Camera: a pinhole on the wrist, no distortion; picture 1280 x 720 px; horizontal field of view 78.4 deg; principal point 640.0 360.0 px. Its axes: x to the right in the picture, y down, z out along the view. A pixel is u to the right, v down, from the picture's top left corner.
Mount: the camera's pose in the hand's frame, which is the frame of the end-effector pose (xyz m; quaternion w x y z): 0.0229 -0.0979 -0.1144 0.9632 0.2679 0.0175 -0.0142
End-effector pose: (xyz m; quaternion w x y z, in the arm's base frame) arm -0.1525 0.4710 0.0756 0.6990 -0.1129 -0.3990 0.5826
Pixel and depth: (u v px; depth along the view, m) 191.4 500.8 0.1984
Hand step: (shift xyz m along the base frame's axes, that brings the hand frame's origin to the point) 0.0673 -0.1496 0.1202
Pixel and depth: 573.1 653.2 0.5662
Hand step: -0.1808 -0.2119 0.4444
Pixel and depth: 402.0 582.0 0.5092
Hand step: -0.1074 -0.2949 0.3620
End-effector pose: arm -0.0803 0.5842 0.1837 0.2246 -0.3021 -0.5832 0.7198
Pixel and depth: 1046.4 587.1 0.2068
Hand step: -0.1651 0.0643 0.1400
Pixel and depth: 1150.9 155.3 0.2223
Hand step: -0.1582 0.1455 0.2343
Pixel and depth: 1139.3 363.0 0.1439
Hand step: -0.0934 0.1141 0.1494
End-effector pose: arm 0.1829 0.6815 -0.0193 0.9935 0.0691 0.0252 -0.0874
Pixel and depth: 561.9 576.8 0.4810
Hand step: -0.0344 -0.2768 0.3334
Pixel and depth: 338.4 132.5 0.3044
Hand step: -0.1420 -0.3202 0.0662
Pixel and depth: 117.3 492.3 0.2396
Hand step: -0.1548 -0.1745 0.1003
